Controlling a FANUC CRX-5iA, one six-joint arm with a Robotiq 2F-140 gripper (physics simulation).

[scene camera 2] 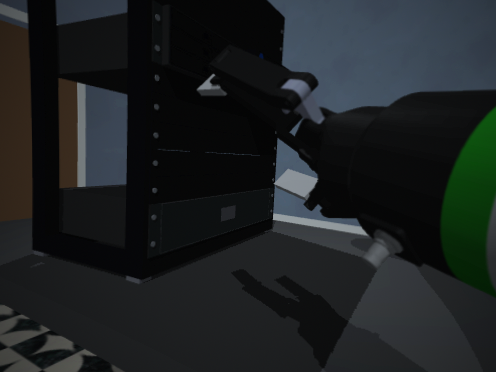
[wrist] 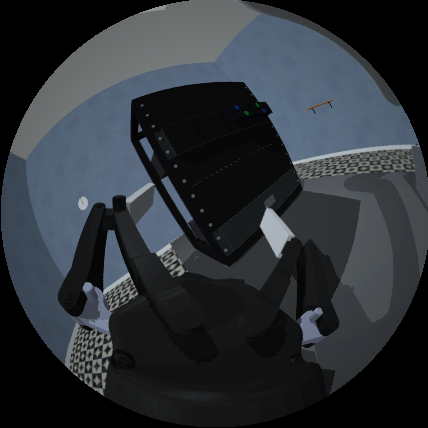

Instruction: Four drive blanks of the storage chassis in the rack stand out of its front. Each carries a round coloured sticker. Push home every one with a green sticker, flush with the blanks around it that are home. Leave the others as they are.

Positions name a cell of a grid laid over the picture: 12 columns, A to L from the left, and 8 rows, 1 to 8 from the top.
My gripper shows in scene camera 2 (G3) and in the wrist view (F4). A black rack shows in scene camera 2 (E5) and in the wrist view (F3).
